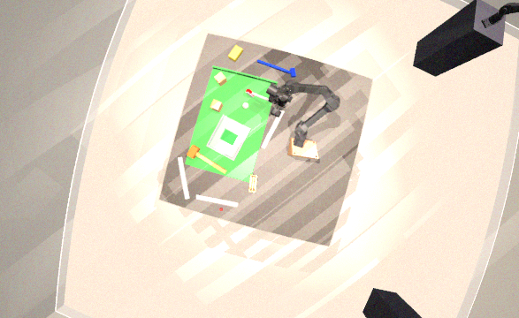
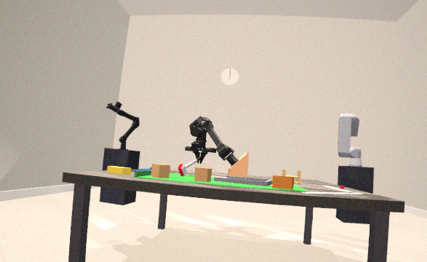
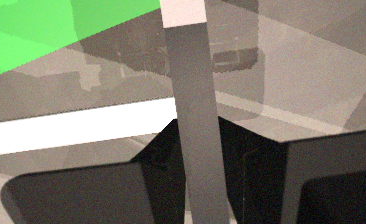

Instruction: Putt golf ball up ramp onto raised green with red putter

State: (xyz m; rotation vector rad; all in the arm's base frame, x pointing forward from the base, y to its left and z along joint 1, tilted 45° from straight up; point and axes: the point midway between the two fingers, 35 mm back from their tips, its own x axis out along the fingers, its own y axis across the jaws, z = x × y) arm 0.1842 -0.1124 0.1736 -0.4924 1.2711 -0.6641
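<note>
Now: the red putter 120 mm ahead of my gripper tip, 20 mm to the right of it and 10 mm below it. Also, from my gripper tip: green mat (290 mm ahead, 190 mm to the left, 70 mm below); then blue putter (290 mm to the right, 100 mm ahead, 60 mm below); then white golf ball (230 mm ahead, 50 mm to the left, 50 mm below).
</note>
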